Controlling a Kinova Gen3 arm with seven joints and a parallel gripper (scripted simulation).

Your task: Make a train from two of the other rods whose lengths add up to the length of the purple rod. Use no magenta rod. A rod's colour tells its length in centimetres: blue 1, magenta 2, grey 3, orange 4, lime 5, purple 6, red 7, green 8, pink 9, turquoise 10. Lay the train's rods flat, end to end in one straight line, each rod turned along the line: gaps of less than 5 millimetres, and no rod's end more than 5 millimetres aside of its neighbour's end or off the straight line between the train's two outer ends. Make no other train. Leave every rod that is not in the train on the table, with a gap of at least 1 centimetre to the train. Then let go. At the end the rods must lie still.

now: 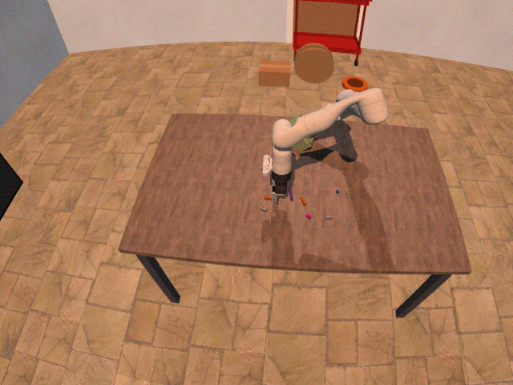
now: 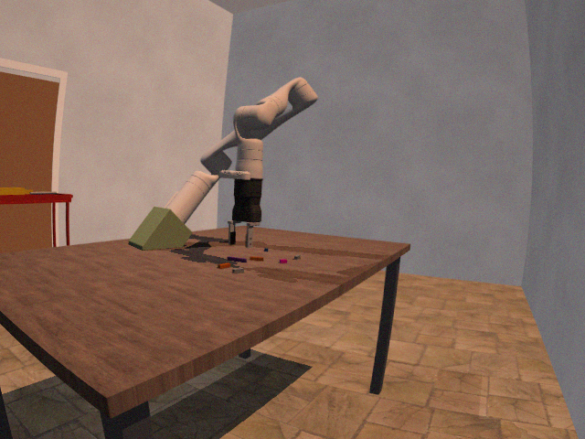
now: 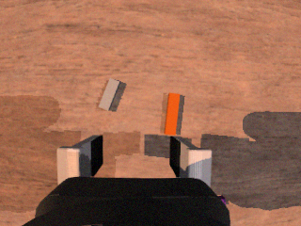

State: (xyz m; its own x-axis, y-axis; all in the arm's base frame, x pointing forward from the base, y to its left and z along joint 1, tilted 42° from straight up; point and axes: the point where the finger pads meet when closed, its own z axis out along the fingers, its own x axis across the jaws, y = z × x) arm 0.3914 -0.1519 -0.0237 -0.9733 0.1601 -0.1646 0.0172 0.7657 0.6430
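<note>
The orange rod lies 3 cm behind my hand, 3 cm to the right of it and 7 cm below it. The rest, counted from my hand: magenta rod 5 cm ahead, 15 cm to the left, 7 cm below; then purple rod 6 cm behind, 7 cm to the left, 7 cm below; then blue rod 9 cm behind, 28 cm to the left, 7 cm below.
</note>
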